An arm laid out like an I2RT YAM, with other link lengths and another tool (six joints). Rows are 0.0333 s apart.
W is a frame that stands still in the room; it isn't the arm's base.
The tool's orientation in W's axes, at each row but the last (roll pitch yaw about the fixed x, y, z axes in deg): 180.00 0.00 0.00; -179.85 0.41 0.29; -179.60 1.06 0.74; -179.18 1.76 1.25
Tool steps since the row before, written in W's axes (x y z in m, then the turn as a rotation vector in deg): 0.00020 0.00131 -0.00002 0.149 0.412 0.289; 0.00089 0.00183 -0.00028 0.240 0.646 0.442; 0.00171 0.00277 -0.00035 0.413 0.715 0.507; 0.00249 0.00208 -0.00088 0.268 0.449 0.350
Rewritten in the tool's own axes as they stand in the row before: 0.00020 -0.00131 0.00002 0.149 -0.412 -0.289; 0.00090 -0.00182 0.00028 0.240 -0.646 -0.442; 0.00175 -0.00275 0.00034 0.413 -0.713 -0.510; 0.00256 -0.00201 0.00083 0.267 -0.448 -0.352
